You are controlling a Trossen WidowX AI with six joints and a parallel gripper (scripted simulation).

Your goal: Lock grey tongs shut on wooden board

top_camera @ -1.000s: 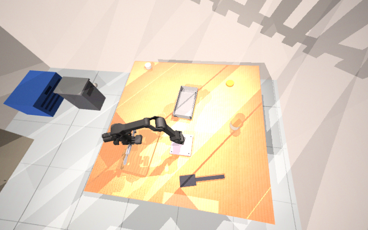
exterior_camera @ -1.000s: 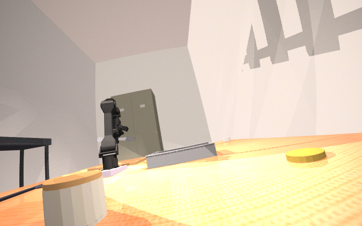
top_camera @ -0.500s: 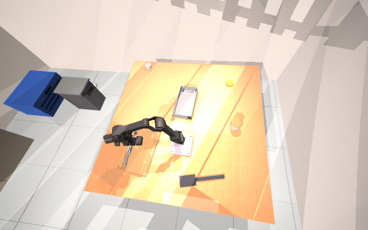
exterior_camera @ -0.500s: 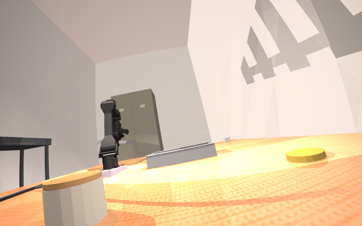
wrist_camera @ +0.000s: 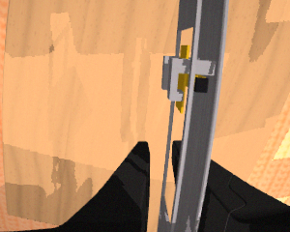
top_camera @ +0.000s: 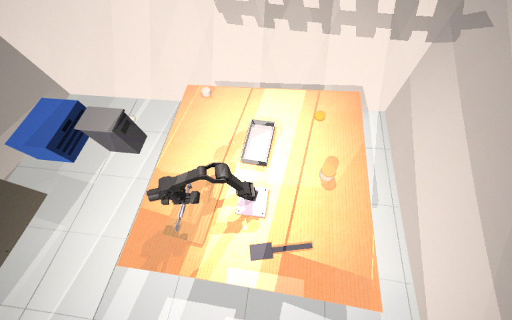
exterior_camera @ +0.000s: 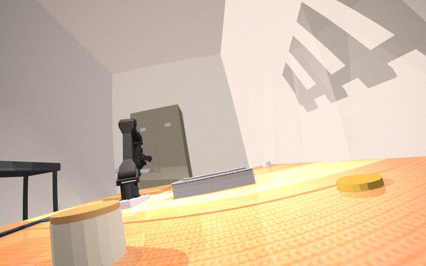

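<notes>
Right now the wooden board is 10 cm below my gripper tip and 1 cm to the right of it. From my gripper tip the other things lie so: grey roasting tin (51 cm ahead, 25 cm to the right, 8 cm below); then dark spatula (51 cm to the right, 11 cm below, 8 cm behind); then lidded white pot (70 cm to the right, 39 cm ahead, 8 cm below).
</notes>
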